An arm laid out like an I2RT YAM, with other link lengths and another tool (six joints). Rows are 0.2 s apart.
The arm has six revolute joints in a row. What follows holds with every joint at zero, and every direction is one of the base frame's.
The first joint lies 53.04 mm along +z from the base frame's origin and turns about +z.
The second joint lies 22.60 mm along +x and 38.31 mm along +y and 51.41 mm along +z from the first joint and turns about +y.
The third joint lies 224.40 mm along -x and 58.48 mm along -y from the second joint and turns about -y.
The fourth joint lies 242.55 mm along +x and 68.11 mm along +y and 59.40 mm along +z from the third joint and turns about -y.
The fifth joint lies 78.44 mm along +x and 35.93 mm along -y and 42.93 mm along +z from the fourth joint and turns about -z.
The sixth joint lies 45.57 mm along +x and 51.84 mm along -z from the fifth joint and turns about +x.
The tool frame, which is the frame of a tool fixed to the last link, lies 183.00 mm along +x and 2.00 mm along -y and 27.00 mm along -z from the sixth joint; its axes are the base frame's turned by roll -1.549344, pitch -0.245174 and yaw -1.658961 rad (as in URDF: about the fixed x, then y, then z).
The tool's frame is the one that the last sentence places.
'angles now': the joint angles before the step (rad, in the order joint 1, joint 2, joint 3, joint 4, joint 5, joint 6). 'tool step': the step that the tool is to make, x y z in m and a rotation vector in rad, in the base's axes. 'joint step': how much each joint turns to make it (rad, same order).
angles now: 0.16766 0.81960 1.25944 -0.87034 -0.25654 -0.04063
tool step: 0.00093 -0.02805 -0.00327 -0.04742 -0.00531 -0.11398
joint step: -0.00154 -0.02975 -0.00914 -0.02251 0.12206 0.00381
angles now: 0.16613 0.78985 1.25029 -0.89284 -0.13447 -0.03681
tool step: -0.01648 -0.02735 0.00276 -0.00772 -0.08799 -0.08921
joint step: -0.04277 -0.17932 -0.12132 0.02782 0.05069 -0.00117
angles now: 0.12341 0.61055 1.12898 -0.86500 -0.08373 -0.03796
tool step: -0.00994 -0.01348 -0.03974 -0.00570 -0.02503 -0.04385
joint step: -0.02899 -0.20106 -0.23920 0.06217 0.01679 -0.00305
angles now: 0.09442 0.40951 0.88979 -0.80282 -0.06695 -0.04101
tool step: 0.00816 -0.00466 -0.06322 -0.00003 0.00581 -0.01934
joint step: -0.01716 -0.16711 -0.29910 0.12627 0.00191 0.00114
